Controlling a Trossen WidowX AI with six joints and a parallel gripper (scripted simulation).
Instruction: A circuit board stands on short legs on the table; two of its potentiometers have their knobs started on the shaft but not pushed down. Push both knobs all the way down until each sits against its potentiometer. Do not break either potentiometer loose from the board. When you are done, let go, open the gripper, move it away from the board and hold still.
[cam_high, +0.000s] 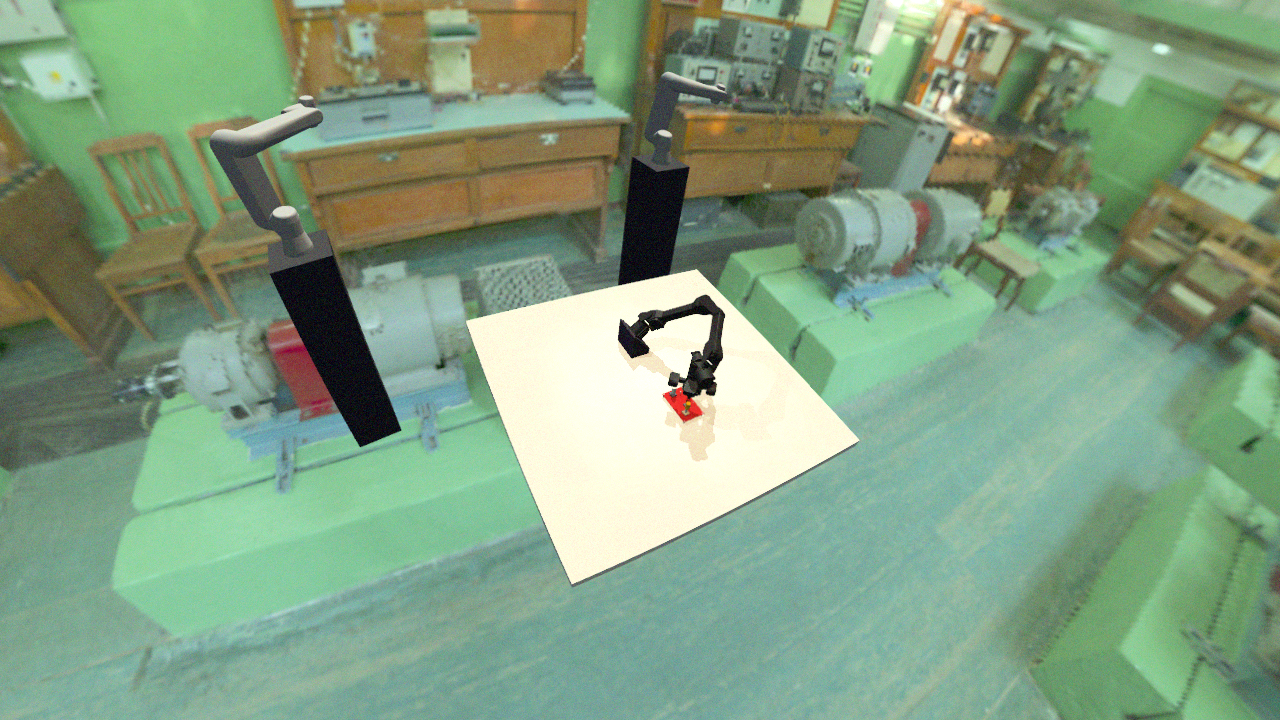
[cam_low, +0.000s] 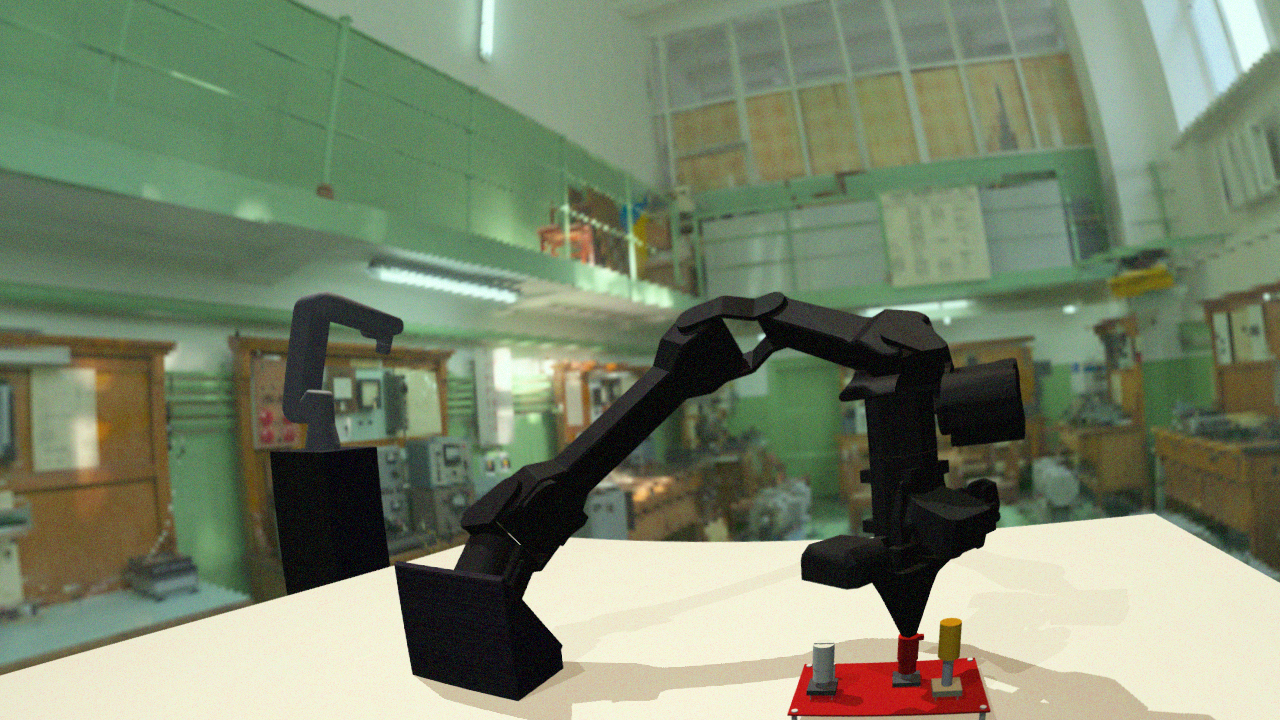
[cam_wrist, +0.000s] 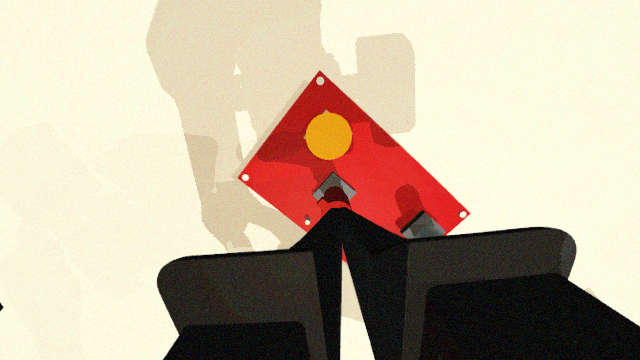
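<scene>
The red knob is 2 cm below my gripper tip. The rest, counted from my gripper tip: grey knob: 7 cm behind, 2 cm to the right, 1 cm below.
</scene>
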